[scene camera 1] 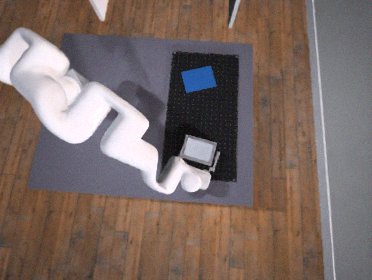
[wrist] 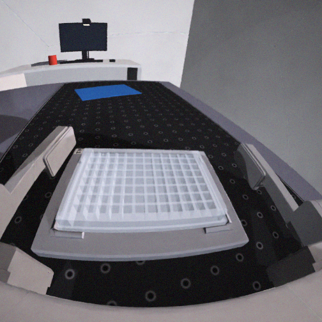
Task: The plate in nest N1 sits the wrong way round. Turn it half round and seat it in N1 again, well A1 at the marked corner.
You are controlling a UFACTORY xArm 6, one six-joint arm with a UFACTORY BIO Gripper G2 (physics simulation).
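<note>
The clear plate [scene camera 1: 199, 148] [wrist: 142, 187] with its grid of wells lies in the grey nest [scene camera 1: 201, 139] [wrist: 140, 249] and looks level, its long side across the wrist view. A small dark mark [wrist: 79, 151] shows at the nest's far left corner in that view. Which plate corner is well A1 cannot be read. My gripper [scene camera 1: 198, 159] [wrist: 156, 159] is open and empty. In the wrist view its fingers stand wide apart, one on either side of the nest's short ends, with gaps between the pads and the plate. In the scene view the arm's wrist hides part of the gripper.
The nest stands on a black perforated board [scene camera 1: 202, 112] [wrist: 125, 120] on a grey mat [scene camera 1: 110, 175]. A blue flat rectangle [scene camera 1: 199, 79] [wrist: 107, 92] lies toward the board's other end. A desk with a monitor [wrist: 83, 37] and a red cup [wrist: 52, 60] stands beyond.
</note>
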